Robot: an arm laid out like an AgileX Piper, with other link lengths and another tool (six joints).
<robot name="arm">
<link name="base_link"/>
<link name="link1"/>
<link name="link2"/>
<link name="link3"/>
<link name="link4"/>
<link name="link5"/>
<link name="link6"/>
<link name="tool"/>
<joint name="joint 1" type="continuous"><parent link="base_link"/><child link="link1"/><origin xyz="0 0 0.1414"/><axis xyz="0 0 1"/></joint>
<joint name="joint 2" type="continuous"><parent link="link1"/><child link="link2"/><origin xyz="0 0 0"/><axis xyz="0 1 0"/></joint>
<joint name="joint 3" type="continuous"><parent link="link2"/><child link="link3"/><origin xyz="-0.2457 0 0.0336"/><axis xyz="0 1 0"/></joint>
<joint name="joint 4" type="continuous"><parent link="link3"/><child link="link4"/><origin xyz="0.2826 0 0.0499"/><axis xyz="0.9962 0 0.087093"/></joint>
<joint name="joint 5" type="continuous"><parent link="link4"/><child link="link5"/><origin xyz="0 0 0"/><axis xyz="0 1 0"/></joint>
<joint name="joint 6" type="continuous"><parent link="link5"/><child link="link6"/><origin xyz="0.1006 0 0.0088"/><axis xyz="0.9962 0 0.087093"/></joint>
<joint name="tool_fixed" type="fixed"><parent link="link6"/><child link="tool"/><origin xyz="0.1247 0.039 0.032" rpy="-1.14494 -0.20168 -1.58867"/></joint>
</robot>
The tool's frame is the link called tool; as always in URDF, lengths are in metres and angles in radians. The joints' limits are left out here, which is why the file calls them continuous.
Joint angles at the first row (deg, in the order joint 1, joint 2, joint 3, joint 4, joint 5, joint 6):
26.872, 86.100, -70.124, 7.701, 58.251, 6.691
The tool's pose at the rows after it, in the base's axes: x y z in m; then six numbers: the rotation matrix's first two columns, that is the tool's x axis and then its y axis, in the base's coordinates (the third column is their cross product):
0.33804, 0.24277, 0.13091, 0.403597, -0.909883, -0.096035, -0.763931, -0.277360, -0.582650
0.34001, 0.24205, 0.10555, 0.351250, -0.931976, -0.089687, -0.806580, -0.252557, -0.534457
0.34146, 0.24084, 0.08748, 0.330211, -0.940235, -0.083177, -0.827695, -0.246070, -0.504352
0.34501, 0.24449, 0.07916, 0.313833, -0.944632, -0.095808, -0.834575, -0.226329, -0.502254
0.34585, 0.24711, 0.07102, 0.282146, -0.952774, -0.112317, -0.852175, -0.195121, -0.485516
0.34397, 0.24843, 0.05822, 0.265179, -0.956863, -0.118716, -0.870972, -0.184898, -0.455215
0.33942, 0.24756, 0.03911, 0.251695, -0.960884, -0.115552, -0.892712, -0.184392, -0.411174
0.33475, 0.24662, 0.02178, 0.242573, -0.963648, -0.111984, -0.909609, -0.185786, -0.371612
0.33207, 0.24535, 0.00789, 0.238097, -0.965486, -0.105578, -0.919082, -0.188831, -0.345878
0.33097, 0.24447, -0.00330, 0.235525, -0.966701, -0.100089, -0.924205, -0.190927, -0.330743
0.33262, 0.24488, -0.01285, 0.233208, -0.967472, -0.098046, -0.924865, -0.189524, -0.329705
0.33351, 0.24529, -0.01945, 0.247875, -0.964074, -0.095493, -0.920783, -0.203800, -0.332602
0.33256, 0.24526, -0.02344, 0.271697, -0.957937, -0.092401, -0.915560, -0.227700, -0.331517
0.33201, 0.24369, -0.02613, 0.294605, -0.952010, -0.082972, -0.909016, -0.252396, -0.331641
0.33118, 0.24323, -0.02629, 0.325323, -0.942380, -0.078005, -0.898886, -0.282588, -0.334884
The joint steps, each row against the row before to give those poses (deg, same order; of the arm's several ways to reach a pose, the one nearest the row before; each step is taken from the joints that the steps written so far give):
2.631, 4.043, 0.000, -3.378, -0.219, 9.549
0.511, 3.548, 0.000, -0.988, -0.388, 3.872
-0.015, 2.592, 0.000, -0.287, -0.574, 1.207
0.001, 1.502, 0.001, 0.686, -1.579, 0.636
0.000, 1.412, -0.129, 0.976, -0.550, 1.380
0.000, 2.001, -0.230, 0.828, -0.002, 0.439
0.001, 2.645, -0.001, 0.574, 0.104, 0.232
-0.001, 2.441, -0.001, 0.537, 0.000, -0.001
0.000, 1.985, 0.001, 0.126, -0.351, 0.000
0.000, 1.632, 0.000, 0.000, -0.652, 0.001
0.000, 1.473, -0.002, 0.000, -1.382, -0.001
0.001, 1.018, 0.001, -0.110, -1.069, -0.889
-0.001, 0.613, -0.038, -0.115, -0.337, -1.390
0.000, 0.339, -0.003, -0.625, -0.118, -0.993
0.000, 0.000, 0.000, -0.361, 0.001, -1.619

